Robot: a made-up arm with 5 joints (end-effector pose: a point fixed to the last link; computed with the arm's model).
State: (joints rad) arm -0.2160 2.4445 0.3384 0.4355 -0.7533
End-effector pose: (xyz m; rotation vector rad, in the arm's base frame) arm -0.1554 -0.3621 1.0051 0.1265 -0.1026 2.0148
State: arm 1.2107 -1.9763 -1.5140 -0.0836 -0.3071
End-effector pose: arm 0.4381 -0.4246 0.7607 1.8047 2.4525 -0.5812
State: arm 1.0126 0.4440 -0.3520 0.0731 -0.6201
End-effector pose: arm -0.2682 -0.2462 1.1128 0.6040 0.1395 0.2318
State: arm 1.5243 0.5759 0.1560 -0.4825 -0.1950
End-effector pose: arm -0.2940 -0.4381 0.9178 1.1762 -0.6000 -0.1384
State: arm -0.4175 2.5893 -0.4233 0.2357 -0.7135
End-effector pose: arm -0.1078 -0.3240 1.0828 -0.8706 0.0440 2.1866
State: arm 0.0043 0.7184 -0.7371 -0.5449 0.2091
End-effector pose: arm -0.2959 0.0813 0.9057 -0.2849 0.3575 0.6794
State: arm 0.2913 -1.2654 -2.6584 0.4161 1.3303
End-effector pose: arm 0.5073 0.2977 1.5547 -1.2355 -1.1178 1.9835
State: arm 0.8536 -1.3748 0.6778 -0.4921 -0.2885
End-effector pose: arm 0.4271 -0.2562 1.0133 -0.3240 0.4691 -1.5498
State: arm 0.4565 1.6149 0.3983 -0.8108 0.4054
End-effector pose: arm -0.2877 -0.2267 0.8926 0.6814 -1.2227 1.2591
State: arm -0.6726 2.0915 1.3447 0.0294 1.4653
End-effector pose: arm -0.6404 0.3347 0.9495 -2.3632 -0.7226 -1.8027
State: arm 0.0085 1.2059 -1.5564 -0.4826 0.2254
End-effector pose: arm -0.3642 -0.1767 0.9360 -0.8002 0.9935 1.0403
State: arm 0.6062 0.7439 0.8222 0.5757 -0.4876
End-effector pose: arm -0.2195 -0.0542 1.0219 1.2456 -0.7722 0.3078
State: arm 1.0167 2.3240 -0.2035 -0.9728 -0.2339
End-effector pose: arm -0.2819 -0.5835 0.4293 0.1121 -2.0629 0.9573
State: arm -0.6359 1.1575 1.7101 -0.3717 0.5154
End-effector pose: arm -0.1796 0.4032 0.9255 0.8839 -1.3144 1.3189
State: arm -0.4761 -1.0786 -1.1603 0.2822 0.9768
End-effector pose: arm 0.2444 0.5665 0.4131 1.1347 -0.3876 -1.5462
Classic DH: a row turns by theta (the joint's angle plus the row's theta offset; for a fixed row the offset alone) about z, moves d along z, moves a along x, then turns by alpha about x. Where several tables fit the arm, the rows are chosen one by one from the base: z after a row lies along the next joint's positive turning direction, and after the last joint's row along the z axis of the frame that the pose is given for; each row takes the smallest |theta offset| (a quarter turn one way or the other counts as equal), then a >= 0, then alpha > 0; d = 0 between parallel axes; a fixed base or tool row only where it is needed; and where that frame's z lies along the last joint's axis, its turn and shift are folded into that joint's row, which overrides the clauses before.
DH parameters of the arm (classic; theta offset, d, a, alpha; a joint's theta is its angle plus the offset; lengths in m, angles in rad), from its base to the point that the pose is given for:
base (fixed): 1.5288 0.6233 -0.0786 1.5516
joint 1: 0.1222 0.0273 0.039 -1.5421
joint 2: 1.5589 0.3883 0.1165 -1.5162
joint 3: -1.5635 -0.5475 -0.1776 1.6217
joint 4: -0.7163 0.2988 0.0333 -0.5332
joint 5: -0.7332 -0.1879 -0.3168 -1.3184
tool (fixed): -1.4313 0.1059 0 0

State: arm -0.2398 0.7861 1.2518 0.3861 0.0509
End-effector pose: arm -0.0931 0.3491 0.8914 0.9497 -0.9681 0.8859
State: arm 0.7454 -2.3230 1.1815 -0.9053 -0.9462
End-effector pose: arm 0.6140 -0.5999 0.5546 2.0545 -1.6257 1.5525
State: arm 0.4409 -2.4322 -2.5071 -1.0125 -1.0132
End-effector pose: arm 0.6048 -0.6828 0.6969 1.3128 1.4288 0.3454
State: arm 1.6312 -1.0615 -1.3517 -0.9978 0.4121
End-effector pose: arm 0.2243 -0.4265 0.9030 1.6994 1.3588 0.5435
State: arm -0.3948 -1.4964 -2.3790 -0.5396 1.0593
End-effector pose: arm 0.3327 0.5652 0.9593 1.8196 0.9217 -1.5815
